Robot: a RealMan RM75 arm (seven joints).
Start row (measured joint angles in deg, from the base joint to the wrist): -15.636 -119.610 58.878 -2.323 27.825 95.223 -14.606
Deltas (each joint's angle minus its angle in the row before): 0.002 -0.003 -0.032 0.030 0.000 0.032 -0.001; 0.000 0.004 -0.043 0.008 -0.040 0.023 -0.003; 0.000 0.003 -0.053 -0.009 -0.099 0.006 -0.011; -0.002 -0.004 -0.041 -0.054 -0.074 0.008 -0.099; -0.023 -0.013 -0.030 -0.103 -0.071 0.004 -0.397; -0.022 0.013 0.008 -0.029 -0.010 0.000 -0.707; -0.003 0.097 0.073 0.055 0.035 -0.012 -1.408; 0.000 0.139 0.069 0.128 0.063 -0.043 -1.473; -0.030 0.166 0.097 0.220 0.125 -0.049 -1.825
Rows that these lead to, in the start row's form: -15.634 -119.613 58.846 -2.293 27.825 95.255 -14.607; -15.634 -119.609 58.803 -2.285 27.785 95.278 -14.610; -15.634 -119.606 58.750 -2.294 27.686 95.284 -14.621; -15.636 -119.610 58.709 -2.348 27.612 95.292 -14.720; -15.659 -119.623 58.679 -2.451 27.541 95.296 -15.117; -15.681 -119.610 58.687 -2.480 27.531 95.296 -15.824; -15.684 -119.513 58.760 -2.425 27.566 95.284 -17.232; -15.684 -119.374 58.829 -2.297 27.629 95.241 -18.705; -15.714 -119.208 58.926 -2.077 27.754 95.192 -20.530
